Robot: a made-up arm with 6 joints.
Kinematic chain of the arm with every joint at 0, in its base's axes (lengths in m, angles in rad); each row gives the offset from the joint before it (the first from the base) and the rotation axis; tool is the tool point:
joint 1: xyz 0 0 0.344 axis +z
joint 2: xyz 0 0 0 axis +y
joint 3: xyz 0 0 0.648 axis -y
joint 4: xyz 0 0 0 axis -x
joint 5: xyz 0.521 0 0 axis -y
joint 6: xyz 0 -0.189 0 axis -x
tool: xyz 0 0 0
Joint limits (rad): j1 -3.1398..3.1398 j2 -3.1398..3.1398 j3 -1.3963..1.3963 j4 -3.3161..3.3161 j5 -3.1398..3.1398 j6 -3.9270..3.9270
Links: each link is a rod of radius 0.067 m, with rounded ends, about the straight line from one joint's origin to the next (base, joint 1, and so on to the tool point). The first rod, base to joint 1, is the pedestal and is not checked.
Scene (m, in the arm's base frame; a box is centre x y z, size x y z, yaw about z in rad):
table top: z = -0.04
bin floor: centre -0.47 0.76 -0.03 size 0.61 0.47 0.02 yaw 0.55
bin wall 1: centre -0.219 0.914 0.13 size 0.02 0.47 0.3 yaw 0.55
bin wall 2: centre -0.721 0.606 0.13 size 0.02 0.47 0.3 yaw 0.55
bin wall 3: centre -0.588 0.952 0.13 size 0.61 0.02 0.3 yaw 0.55
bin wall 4: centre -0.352 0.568 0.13 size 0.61 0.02 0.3 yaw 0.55
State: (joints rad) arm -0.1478 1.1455 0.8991 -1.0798 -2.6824 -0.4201
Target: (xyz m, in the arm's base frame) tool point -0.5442 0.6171 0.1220
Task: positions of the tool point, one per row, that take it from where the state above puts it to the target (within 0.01 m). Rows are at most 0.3 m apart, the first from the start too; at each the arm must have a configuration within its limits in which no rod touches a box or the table.
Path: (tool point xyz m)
1: 1.0362 0.0476 0.3365
2: 0.9616 0.3235 0.3504
3: 0.8154 0.5623 0.3645
4: 0.6123 0.7459 0.3784
5: 0.3715 0.8619 0.3924
6: 0.1143 0.9038 0.4062
7: -0.1372 0.8717 0.4199
8: -0.3625 0.7721 0.4335
9: -0.5442 0.6171 0.4467
10: -0.5546 0.6292 0.2855
11: -0.5442 0.6171 0.1220

